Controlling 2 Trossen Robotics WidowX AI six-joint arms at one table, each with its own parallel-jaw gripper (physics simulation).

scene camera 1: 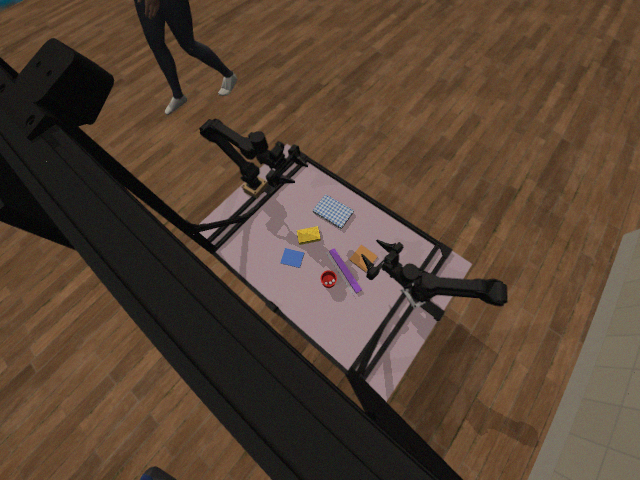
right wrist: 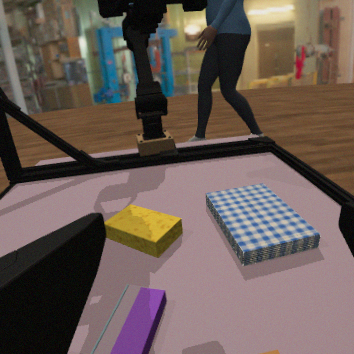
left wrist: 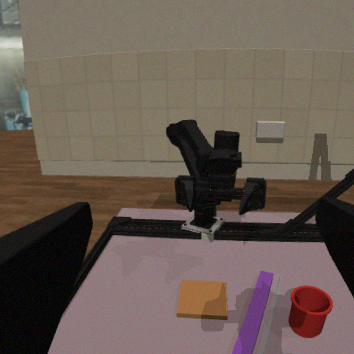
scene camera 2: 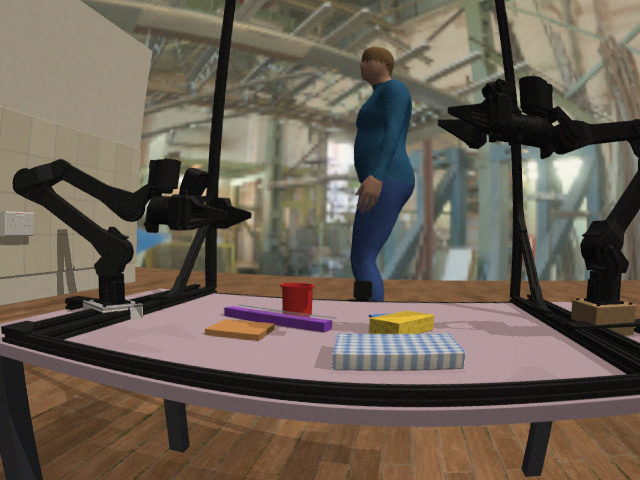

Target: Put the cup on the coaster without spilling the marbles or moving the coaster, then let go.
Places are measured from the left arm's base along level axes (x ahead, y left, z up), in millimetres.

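Pixels of known places: left gripper, fingertip midpoint: [scene camera 1: 301, 174] [left wrist: 205, 211] [scene camera 2: 442, 116]; right gripper, fingertip midpoint: [scene camera 1: 369, 247] [right wrist: 222, 219] [left wrist: 214, 210] [scene camera 2: 239, 215]; left arm's base at its link origin: [scene camera 1: 254, 183] [right wrist: 153, 135] [scene camera 2: 603, 302]; right arm's base at its link origin: [scene camera 1: 417, 293] [left wrist: 203, 221] [scene camera 2: 111, 302].
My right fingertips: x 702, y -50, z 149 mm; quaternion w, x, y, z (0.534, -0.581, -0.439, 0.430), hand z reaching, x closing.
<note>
For each thing: its top centre in the pictures, then the offset to it from my right fingertips. "spot": a spot on its surface instead.
- red cup at its top centre: [left wrist: 311, 298] [scene camera 2: 297, 284] [scene camera 1: 328, 278] 87 mm back, 170 mm right, 139 mm down
- thin blue square at a spot on its surface: [scene camera 2: 376, 315] spot: 257 mm back, 179 mm right, 204 mm down
- thicker orange square at a spot on its surface: [scene camera 2: 237, 329] [left wrist: 189, 296] [scene camera 1: 366, 253] spot: 7 mm back, 45 mm left, 196 mm down
- purple bar at its top centre: [scene camera 2: 276, 312] [left wrist: 260, 308] [scene camera 1: 343, 270] 55 mm back, 91 mm right, 187 mm down
- yellow sponge at its top centre: [right wrist: 140, 220] [scene camera 2: 403, 316] [scene camera 1: 308, 234] 296 mm back, 29 mm right, 178 mm down
- blue checked cloth block at its top centre: [scene camera 2: 397, 342] [right wrist: 255, 210] [scene camera 1: 333, 210] 267 mm back, 156 mm left, 183 mm down
The red cup [scene camera 1: 328, 279] [scene camera 2: 297, 299] [left wrist: 309, 315] stands upright on the table, with white marbles inside in scene camera 1. A thin blue square [scene camera 1: 292, 257] [scene camera 2: 376, 315] and a thicker orange square [scene camera 1: 364, 250] [scene camera 2: 237, 329] [left wrist: 200, 297] lie flat, apart from the cup; I cannot tell for certain which is the coaster. My left gripper [scene camera 1: 299, 172] [scene camera 2: 444, 115] is open and empty, high above the table near its own base. My right gripper [scene camera 1: 370, 248] [scene camera 2: 249, 214] [right wrist: 222, 219] is open and empty, high up; it overlaps the orange square in scene camera 1.
A purple bar [scene camera 1: 345, 271] [scene camera 2: 276, 317] [left wrist: 253, 315] [right wrist: 140, 320] lies between the cup and the orange square, with a thin pale strip alongside. A yellow sponge [scene camera 1: 308, 235] [scene camera 2: 401, 322] [right wrist: 144, 230] and a blue checked cloth block [scene camera 1: 333, 211] [scene camera 2: 398, 352] [right wrist: 262, 220] lie nearby.
</note>
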